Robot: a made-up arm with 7 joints. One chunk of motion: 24 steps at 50 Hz.
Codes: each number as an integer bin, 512 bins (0 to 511) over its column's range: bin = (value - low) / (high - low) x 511, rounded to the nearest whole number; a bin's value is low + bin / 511 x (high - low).
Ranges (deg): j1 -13..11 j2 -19..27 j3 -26..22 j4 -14..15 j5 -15..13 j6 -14..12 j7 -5..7
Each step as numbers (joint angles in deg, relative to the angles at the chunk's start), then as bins.
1 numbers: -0.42 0.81 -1.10 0.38 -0.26 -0.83 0.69
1 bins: 268 220 265 253 269 259 242
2 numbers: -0.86 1.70 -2.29 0.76 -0.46 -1.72 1.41
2 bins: 258 230 252 260 265 241 273
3 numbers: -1.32 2.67 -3.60 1.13 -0.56 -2.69 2.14
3 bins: 249 241 238 267 264 222 304
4 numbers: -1.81 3.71 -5.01 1.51 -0.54 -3.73 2.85
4 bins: 238 252 223 273 264 202 334
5 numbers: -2.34 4.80 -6.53 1.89 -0.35 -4.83 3.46
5 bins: 227 264 207 280 267 180 360
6 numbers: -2.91 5.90 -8.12 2.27 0.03 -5.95 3.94
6 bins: 215 277 190 287 274 158 381
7 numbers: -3.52 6.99 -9.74 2.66 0.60 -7.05 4.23
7 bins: 202 289 173 294 285 137 393
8 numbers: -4.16 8.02 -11.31 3.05 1.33 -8.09 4.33
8 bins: 188 300 156 300 298 116 397
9 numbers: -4.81 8.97 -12.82 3.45 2.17 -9.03 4.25
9 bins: 174 311 140 307 313 98 394
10 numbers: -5.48 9.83 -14.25 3.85 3.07 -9.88 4.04
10 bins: 160 320 125 315 330 81 385
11 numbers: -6.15 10.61 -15.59 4.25 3.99 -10.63 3.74
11 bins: 146 329 111 322 347 66 372
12 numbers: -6.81 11.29 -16.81 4.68 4.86 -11.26 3.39
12 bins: 132 336 98 329 362 54 357
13 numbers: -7.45 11.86 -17.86 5.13 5.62 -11.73 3.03
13 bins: 118 343 87 337 376 45 342
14 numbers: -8.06 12.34 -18.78 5.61 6.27 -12.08 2.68
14 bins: 105 348 77 346 388 38 327
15 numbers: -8.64 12.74 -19.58 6.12 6.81 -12.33 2.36
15 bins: 93 353 68 355 398 33 313
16 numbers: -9.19 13.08 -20.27 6.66 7.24 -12.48 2.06
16 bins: 81 356 61 364 406 30 301
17 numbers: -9.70 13.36 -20.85 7.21 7.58 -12.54 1.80
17 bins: 70 359 55 374 412 29 290
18 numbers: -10.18 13.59 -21.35 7.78 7.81 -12.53 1.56
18 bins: 60 362 50 384 416 29 279
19 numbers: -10.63 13.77 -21.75 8.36 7.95 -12.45 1.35
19 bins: 50 364 45 394 419 30 270
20 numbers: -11.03 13.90 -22.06 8.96 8.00 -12.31 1.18
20 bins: 42 365 42 405 420 33 263
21 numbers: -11.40 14.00 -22.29 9.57 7.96 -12.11 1.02
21 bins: 34 367 39 415 419 37 256
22 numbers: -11.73 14.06 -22.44 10.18 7.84 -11.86 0.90
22 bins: 27 367 38 426 417 42 251
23 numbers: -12.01 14.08 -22.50 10.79 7.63 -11.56 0.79
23 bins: 21 367 37 437 413 48 247
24 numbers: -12.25 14.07 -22.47 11.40 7.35 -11.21 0.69
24 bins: 16 367 38 448 408 55 242
